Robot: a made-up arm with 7 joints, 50 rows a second.
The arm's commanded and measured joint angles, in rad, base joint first. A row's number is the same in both.
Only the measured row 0 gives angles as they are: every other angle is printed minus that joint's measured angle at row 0.
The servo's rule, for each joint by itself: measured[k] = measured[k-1] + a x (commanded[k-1-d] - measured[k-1]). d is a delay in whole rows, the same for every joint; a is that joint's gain. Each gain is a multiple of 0.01, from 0.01 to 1. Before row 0 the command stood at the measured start. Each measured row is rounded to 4 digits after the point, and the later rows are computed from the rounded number. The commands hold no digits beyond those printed.
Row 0, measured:
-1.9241, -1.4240, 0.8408, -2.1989, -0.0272, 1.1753, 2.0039
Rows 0 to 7, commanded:
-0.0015, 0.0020, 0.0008, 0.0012, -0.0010, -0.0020, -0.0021
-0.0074, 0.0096, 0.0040, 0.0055, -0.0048, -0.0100, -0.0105
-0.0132, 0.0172, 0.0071, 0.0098, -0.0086, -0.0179, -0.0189
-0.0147, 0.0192, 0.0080, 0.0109, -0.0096, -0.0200, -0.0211
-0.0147, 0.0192, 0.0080, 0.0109, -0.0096, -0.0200, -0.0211
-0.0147, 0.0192, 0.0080, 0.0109, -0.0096, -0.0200, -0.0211
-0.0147, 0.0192, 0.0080, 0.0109, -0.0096, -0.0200, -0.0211
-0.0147, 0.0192, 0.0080, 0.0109, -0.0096, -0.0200, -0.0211
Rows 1 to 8, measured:
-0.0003, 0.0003, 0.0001, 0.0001, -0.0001, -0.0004, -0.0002
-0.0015, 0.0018, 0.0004, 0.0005, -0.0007, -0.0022, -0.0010
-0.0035, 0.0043, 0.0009, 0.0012, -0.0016, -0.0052, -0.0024
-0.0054, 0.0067, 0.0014, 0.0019, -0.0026, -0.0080, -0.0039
-0.0070, 0.0087, 0.0019, 0.0025, -0.0034, -0.0103, -0.0053
-0.0083, 0.0104, 0.0023, 0.0031, -0.0041, -0.0121, -0.0066
-0.0094, 0.0118, 0.0027, 0.0036, -0.0048, -0.0136, -0.0078
-0.0103, 0.0130, 0.0031, 0.0041, -0.0054, -0.0148, -0.0089
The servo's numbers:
d 0
a 0.17 0.16 0.07 0.07 0.12 0.19 0.08

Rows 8 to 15, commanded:
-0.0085, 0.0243, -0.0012, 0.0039, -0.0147, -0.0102, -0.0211
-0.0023, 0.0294, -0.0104, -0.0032, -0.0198, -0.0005, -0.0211
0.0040, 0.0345, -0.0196, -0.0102, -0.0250, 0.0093, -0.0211
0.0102, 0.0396, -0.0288, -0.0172, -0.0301, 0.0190, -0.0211
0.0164, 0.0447, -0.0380, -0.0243, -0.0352, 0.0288, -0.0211
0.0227, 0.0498, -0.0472, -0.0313, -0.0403, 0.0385, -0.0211
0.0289, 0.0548, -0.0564, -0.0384, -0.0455, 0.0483, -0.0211
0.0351, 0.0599, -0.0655, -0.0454, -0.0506, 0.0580, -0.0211
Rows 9 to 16, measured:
-0.0100, 0.0148, 0.0028, 0.0041, -0.0065, -0.0139, -0.0099
-0.0087, 0.0171, 0.0019, 0.0036, -0.0081, -0.0114, -0.0108
-0.0065, 0.0199, 0.0004, 0.0026, -0.0101, -0.0075, -0.0116
-0.0037, 0.0231, -0.0016, 0.0012, -0.0125, -0.0025, -0.0124
-0.0003, 0.0266, -0.0041, -0.0006, -0.0152, 0.0034, -0.0131
0.0036, 0.0303, -0.0071, -0.0027, -0.0182, 0.0101, -0.0137
0.0079, 0.0342, -0.0106, -0.0052, -0.0215, 0.0174, -0.0143
0.0125, 0.0383, -0.0144, -0.0080, -0.0250, 0.0251, -0.0148

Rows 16 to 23, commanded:
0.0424, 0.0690, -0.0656, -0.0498, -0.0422, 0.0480, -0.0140
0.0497, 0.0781, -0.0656, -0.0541, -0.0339, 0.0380, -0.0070
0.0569, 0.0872, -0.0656, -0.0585, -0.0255, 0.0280, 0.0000
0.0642, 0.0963, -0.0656, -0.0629, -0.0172, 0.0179, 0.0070
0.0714, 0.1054, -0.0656, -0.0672, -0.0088, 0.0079, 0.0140
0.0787, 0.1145, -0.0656, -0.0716, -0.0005, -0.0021, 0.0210
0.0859, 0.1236, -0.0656, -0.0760, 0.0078, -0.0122, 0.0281
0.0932, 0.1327, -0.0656, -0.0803, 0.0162, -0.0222, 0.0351
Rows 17 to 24, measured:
0.0176, 0.0432, -0.0180, -0.0109, -0.0271, 0.0295, -0.0147
0.0231, 0.0488, -0.0213, -0.0139, -0.0279, 0.0311, -0.0141
0.0288, 0.0549, -0.0244, -0.0170, -0.0276, 0.0305, -0.0130
0.0348, 0.0615, -0.0273, -0.0202, -0.0264, 0.0281, -0.0114
0.0410, 0.0685, -0.0300, -0.0235, -0.0243, 0.0243, -0.0094
0.0474, 0.0759, -0.0325, -0.0269, -0.0214, 0.0193, -0.0070
0.0539, 0.0835, -0.0348, -0.0303, -0.0179, 0.0133, -0.0042
0.0606, 0.0914, -0.0370, -0.0338, -0.0138, 0.0066, -0.0011

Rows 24 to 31, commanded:
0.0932, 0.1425, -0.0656, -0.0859, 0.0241, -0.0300, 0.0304
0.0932, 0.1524, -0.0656, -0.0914, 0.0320, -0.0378, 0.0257
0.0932, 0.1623, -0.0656, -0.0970, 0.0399, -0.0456, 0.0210
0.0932, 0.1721, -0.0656, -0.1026, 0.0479, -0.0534, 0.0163
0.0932, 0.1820, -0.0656, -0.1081, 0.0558, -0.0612, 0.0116
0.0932, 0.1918, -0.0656, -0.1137, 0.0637, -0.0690, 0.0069
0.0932, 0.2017, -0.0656, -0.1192, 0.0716, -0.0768, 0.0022
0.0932, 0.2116, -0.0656, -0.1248, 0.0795, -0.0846, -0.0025
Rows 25 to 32, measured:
0.0661, 0.0996, -0.0390, -0.0374, -0.0093, -0.0004, 0.0014
0.0707, 0.1080, -0.0409, -0.0412, -0.0043, -0.0075, 0.0033
0.0745, 0.1167, -0.0426, -0.0451, 0.0010, -0.0147, 0.0047
0.0777, 0.1256, -0.0442, -0.0491, 0.0066, -0.0221, 0.0056
0.0803, 0.1346, -0.0457, -0.0532, 0.0125, -0.0295, 0.0061
0.0825, 0.1438, -0.0471, -0.0574, 0.0186, -0.0370, 0.0062
0.0843, 0.1531, -0.0484, -0.0617, 0.0250, -0.0446, 0.0059
0.0858, 0.1625, -0.0496, -0.0661, 0.0315, -0.0522, 0.0052

